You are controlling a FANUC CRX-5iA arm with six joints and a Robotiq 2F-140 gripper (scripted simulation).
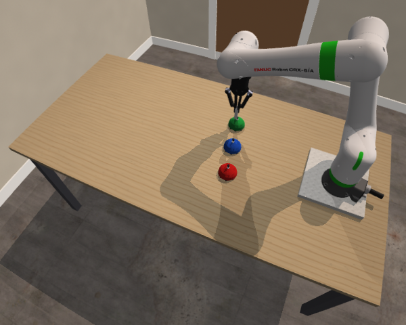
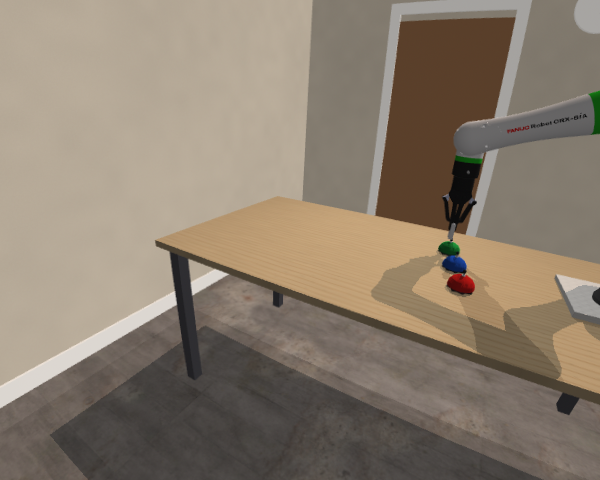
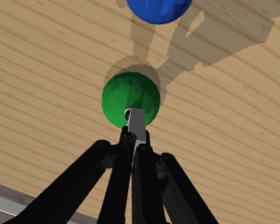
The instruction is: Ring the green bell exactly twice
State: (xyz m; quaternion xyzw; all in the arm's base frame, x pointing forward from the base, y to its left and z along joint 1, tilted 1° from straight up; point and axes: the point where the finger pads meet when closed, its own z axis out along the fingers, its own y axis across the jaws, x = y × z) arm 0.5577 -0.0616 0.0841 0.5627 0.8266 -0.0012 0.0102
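The green bell is 6 cm below my hand and 1 cm behind it. Round my hand: red bell (27 cm to the left, 12 cm behind, 5 cm below); blue bell (14 cm to the left, 6 cm behind, 5 cm below).
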